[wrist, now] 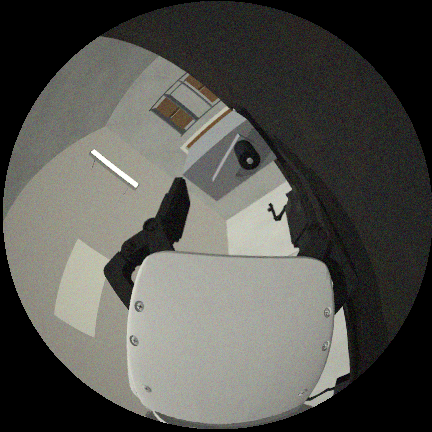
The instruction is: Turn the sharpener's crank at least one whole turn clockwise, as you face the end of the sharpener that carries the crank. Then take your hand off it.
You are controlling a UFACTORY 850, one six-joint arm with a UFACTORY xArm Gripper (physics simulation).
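The sharpener [217, 189] is a grey box seen beyond the fingertips in the wrist view, above and right of centre. Its crank shows as a pale straight arm [225, 159] lying slantwise across the end face, with a thick black knob [245, 150] near the upper right edge of that face. My gripper [239, 191] is wide open with nothing between its fingers. The left finger is left of the sharpener, the right finger is below and right of the knob. No contact with the crank shows. The right finger partly blends into the dark surface behind it.
A large dark surface [345, 115] fills the right and upper right, close by the right finger and the sharpener. A white surface [252, 235] with a thin black bent part [276, 214] lies between the fingers. A wall with brown-paned windows [172, 114] is far behind.
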